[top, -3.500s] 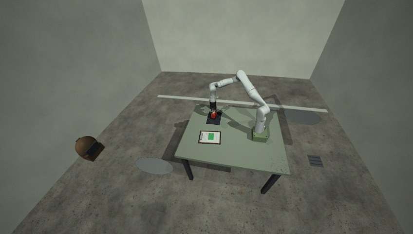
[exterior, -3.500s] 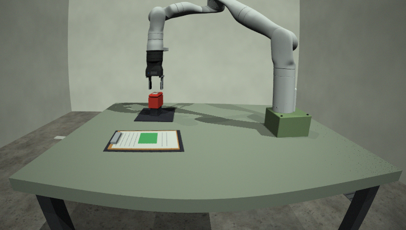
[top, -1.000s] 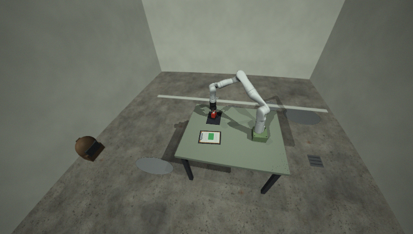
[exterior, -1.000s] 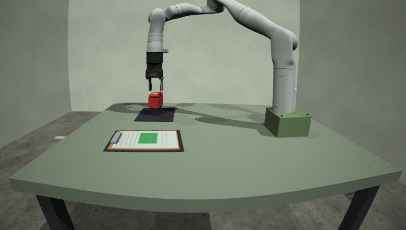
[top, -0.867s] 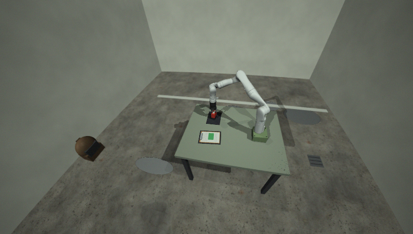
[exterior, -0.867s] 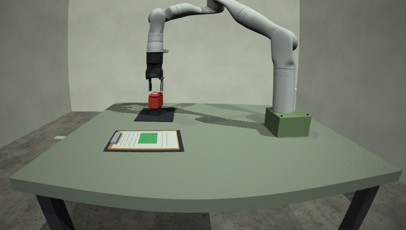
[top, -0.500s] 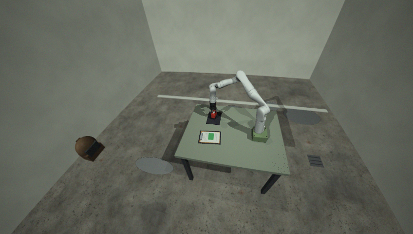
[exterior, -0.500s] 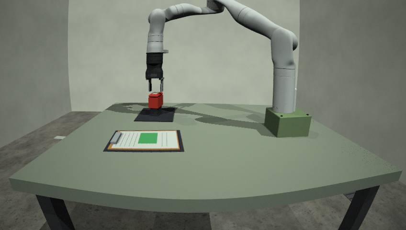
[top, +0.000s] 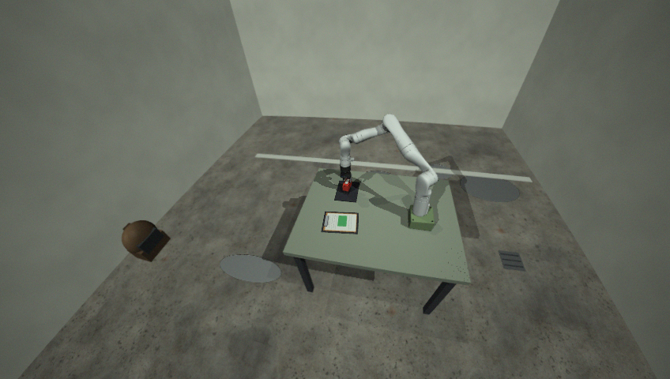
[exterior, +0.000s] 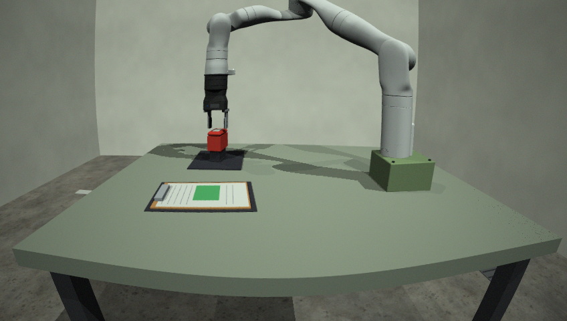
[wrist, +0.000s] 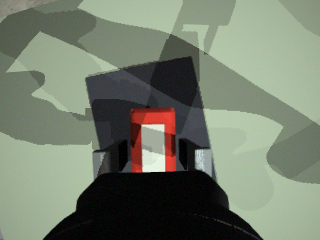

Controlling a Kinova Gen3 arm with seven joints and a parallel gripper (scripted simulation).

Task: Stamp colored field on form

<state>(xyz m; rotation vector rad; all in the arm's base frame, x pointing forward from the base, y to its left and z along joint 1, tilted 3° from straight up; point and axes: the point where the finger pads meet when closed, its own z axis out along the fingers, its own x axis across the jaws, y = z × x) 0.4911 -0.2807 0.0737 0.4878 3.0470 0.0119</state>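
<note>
Right now my hand is 70 mm above the red stamp. Round my hand: clipboard (310 mm to the left, 120 mm below, 50 mm ahead); dark mat (120 mm below).
</note>
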